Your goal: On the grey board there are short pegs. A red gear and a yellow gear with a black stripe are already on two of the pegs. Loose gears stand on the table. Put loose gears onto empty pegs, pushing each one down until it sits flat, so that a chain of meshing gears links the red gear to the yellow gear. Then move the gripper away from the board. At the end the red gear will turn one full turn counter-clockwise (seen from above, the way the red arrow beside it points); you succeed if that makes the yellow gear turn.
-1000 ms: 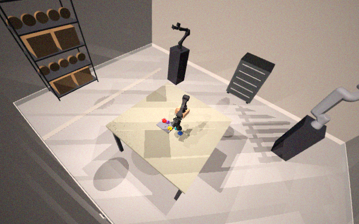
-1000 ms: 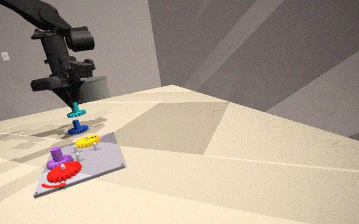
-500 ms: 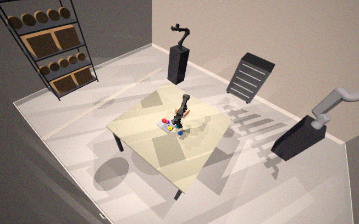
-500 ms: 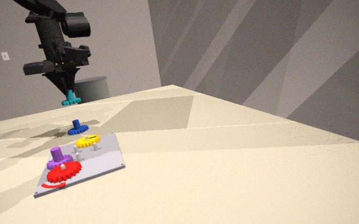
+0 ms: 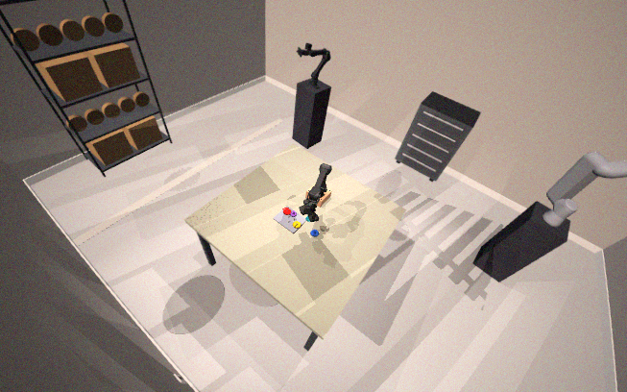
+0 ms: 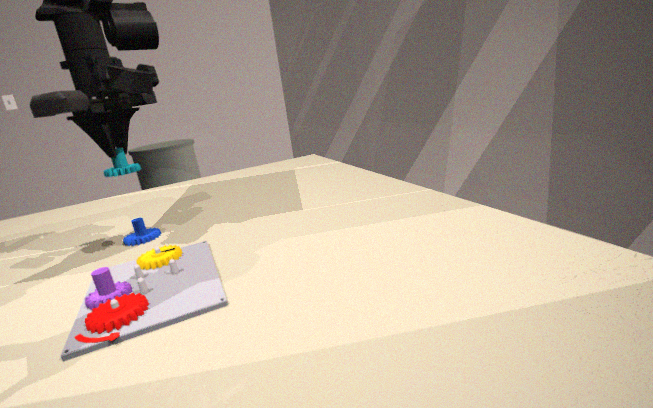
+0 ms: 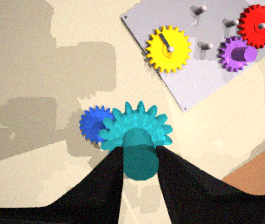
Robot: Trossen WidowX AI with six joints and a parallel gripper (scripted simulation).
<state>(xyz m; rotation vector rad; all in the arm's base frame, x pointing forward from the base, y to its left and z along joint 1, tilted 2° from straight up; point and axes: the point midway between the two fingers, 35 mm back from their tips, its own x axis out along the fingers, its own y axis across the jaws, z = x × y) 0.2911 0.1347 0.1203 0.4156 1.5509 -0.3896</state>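
Now: the grey board 30 mm ahead of my gripper tip, 160 mm to the right of it and 160 mm below it. Also, from my gripper tip: yellow gear: 30 mm ahead, 80 mm to the right, 150 mm below; then teal gear: 10 mm below; then blue gear: 20 mm behind, 60 mm to the left, 150 mm below.
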